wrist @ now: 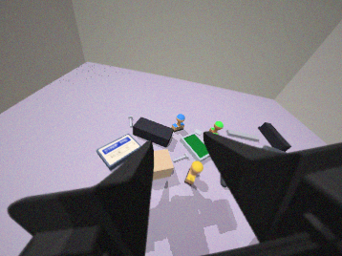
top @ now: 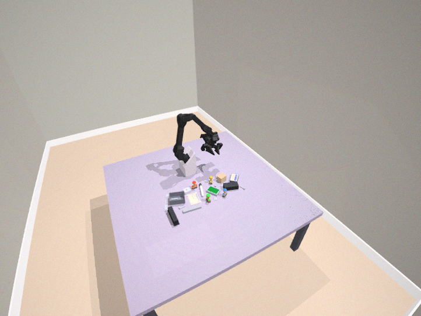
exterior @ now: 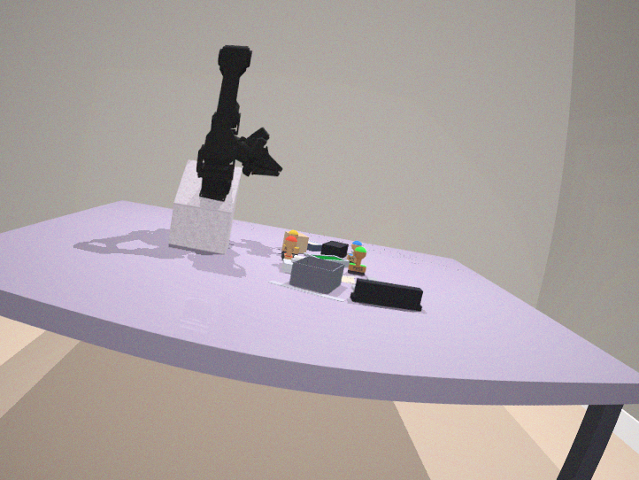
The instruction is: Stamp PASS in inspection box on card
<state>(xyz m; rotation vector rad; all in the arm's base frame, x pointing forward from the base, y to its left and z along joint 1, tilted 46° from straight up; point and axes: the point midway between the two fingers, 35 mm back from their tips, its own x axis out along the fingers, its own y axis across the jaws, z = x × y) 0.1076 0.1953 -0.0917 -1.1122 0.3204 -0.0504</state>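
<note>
My gripper tip is now 220 mm short of the green-knobbed stamp, 190 mm to the left of it and 180 mm above it. From my gripper tip the other things lie so: cardboard cube 180 mm below, 70 mm ahead; then yellow-knobbed stamp 180 mm below, 80 mm to the right, 60 mm ahead; then black box 190 mm ahead, 180 mm below, 20 mm to the left.
</note>
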